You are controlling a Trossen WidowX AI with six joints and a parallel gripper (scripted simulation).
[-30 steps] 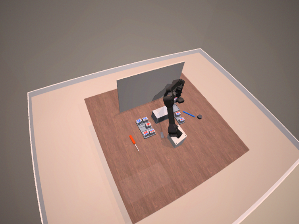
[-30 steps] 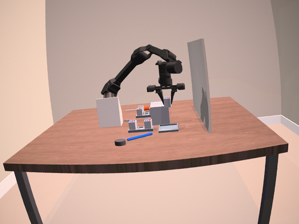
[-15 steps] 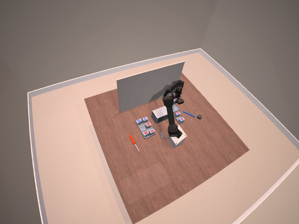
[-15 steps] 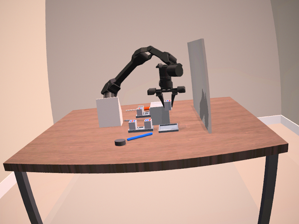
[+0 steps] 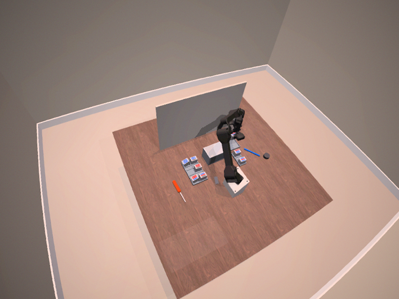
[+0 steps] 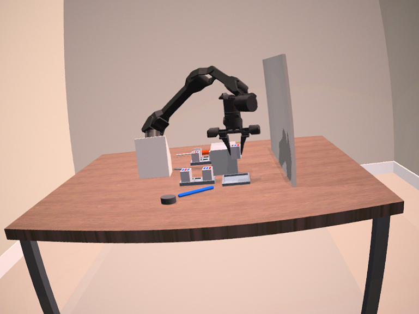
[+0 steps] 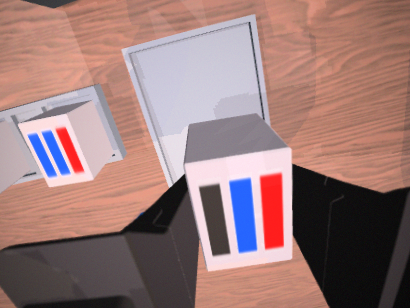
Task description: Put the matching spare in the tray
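My gripper tip is now 90 mm above the shallow grey tray, 10 mm to the right of it and 10 mm past it. From my gripper tip the other things lie so: blue pen 160 mm behind, 90 mm to the right, 90 mm below; then mounted unit 200 mm to the left, 40 mm below, 20 mm behind; then grey panel 210 mm ahead, 160 mm to the left, 130 mm above.
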